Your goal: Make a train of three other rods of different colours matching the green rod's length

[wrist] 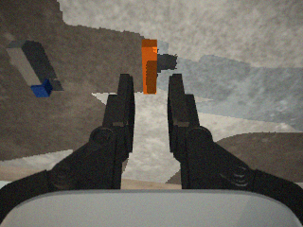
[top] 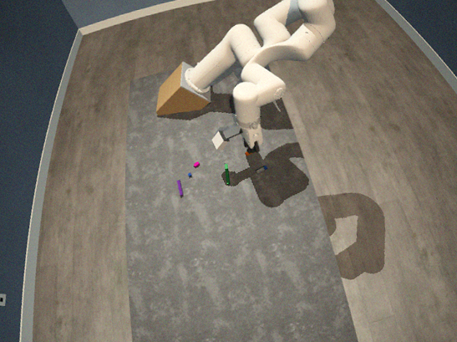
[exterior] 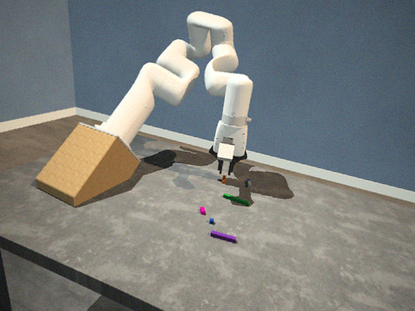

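The orange rod is 4 cm below my hand. Also, from my hand: magenta rod: 21 cm to the right, 4 cm below, 3 cm ahead; then green rod: 9 cm to the right, 8 cm ahead, 4 cm below; then grey rod: 8 cm ahead, 4 cm below, 3 cm to the left.
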